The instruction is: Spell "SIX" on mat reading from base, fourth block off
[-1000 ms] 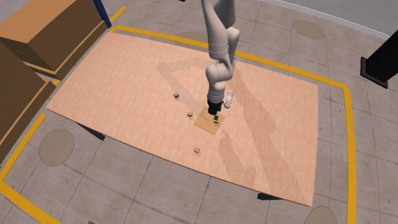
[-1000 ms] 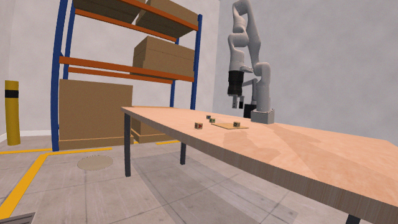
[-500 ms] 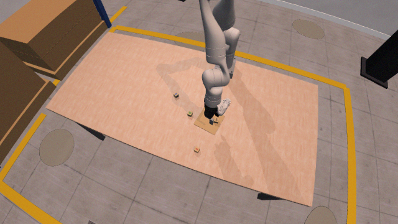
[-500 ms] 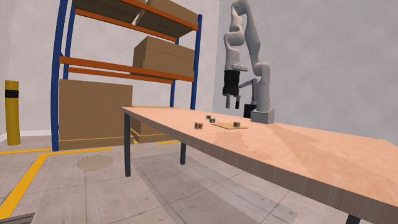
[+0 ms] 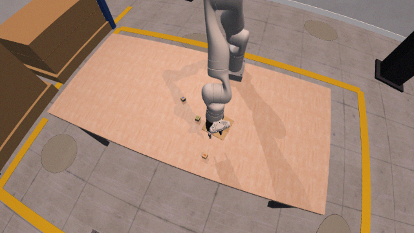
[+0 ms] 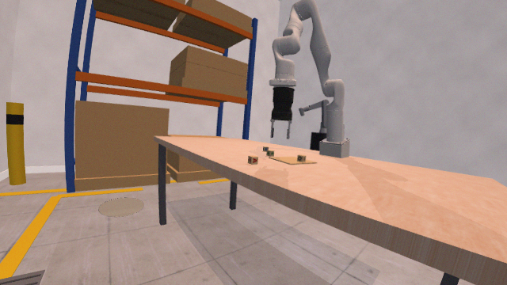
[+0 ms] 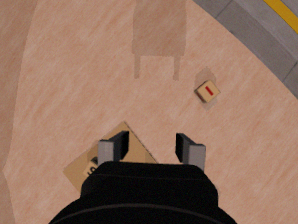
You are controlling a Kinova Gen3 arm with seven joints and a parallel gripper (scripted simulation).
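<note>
My gripper is now 10 cm short of the block and 9 cm above it. Also, from my hand: tan mat 10 cm behind, 3 cm to the right, 10 cm below.
</note>
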